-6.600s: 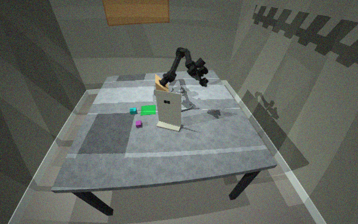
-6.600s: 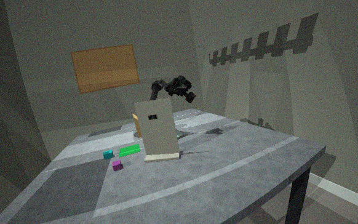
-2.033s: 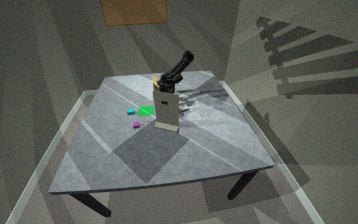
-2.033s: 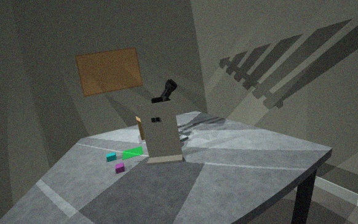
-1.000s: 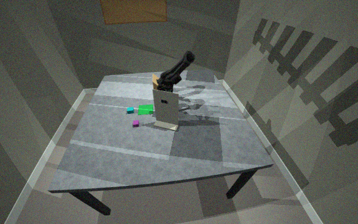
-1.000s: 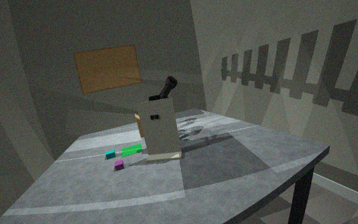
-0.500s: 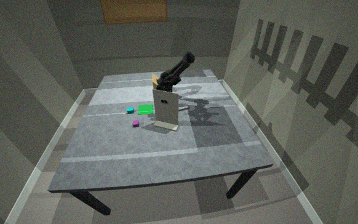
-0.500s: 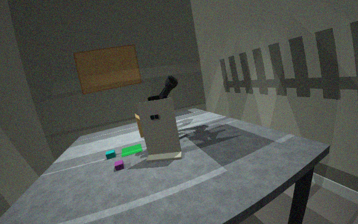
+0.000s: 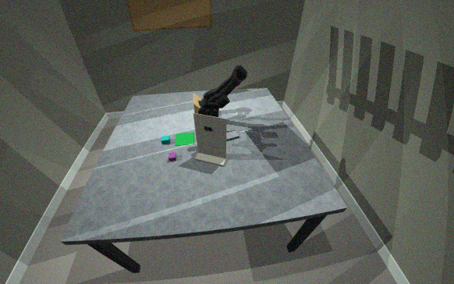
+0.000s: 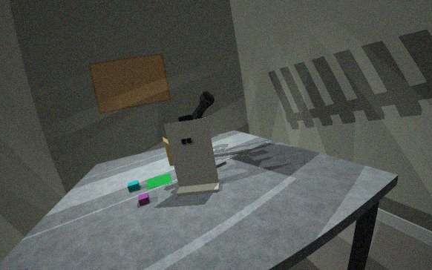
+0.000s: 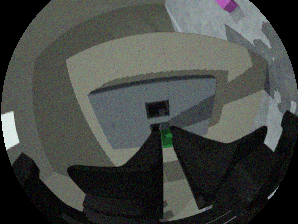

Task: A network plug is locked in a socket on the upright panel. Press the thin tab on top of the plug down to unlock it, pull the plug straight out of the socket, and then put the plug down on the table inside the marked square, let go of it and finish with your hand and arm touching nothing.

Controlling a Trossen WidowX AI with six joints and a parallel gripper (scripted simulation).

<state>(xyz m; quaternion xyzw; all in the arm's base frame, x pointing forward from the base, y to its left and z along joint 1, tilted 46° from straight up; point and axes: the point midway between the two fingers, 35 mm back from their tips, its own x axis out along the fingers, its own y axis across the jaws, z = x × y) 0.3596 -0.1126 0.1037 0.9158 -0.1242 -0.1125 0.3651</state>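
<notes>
Right now the upright panel is 7 cm below my gripper tip, 2 cm to the right of it and 2 cm ahead of it. The rest, counted from my gripper tip: magenta cube 23 cm to the right, 19 cm below, 3 cm behind; then green marked square 20 cm below, 19 cm behind, 14 cm to the right; then network plug right at my gripper tip.
</notes>
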